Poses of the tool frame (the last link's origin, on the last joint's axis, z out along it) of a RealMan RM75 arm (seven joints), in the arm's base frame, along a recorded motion.
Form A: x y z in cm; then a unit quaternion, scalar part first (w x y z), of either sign.
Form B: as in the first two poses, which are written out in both.
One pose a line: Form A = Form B
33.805 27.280 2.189 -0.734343 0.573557 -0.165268 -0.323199 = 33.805 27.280 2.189 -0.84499 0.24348 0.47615 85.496
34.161 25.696 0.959 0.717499 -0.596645 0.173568 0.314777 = 34.161 25.696 0.959 -0.85656 0.24918 0.45190 88.303
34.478 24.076 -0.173 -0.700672 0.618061 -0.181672 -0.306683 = 34.478 24.076 -0.173 -0.86626 0.25463 0.42984 91.038
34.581 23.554 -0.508 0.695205 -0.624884 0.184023 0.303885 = 34.581 23.554 -0.508 -0.86933 0.25601 0.42276 91.913
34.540 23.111 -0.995 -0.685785 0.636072 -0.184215 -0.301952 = 34.540 23.111 -0.995 -0.87396 0.25311 0.41488 93.405
